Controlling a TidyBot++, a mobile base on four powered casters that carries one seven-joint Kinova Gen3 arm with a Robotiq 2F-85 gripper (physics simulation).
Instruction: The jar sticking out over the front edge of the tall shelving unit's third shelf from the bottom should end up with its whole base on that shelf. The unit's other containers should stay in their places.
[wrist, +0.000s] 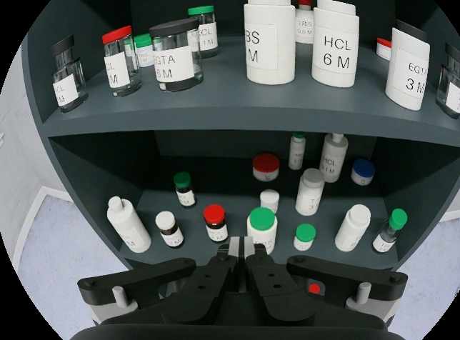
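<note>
A large white jar labelled PBS (270, 47) stands upright on the upper shelf in view (200, 119), its top cut off by the frame's upper edge. Its whole base is on the board, with a strip of board between it and the front edge. A clear EGTA jar with a black lid (175, 57) stands left of it and a white HCL 6 M jar (335, 47) right of it, both upright and apart from it. My gripper (242, 250) is shut and empty, lower in the view, in front of the lower shelf.
On the upper shelf also stand a red-lidded jar (121, 62), a black-capped bottle (69, 80) and a white EGTA 3 M jar (407, 70). The lower shelf holds several containers, including a green-lidded white jar (262, 230) just behind my fingertips and a white bottle (129, 227) at left.
</note>
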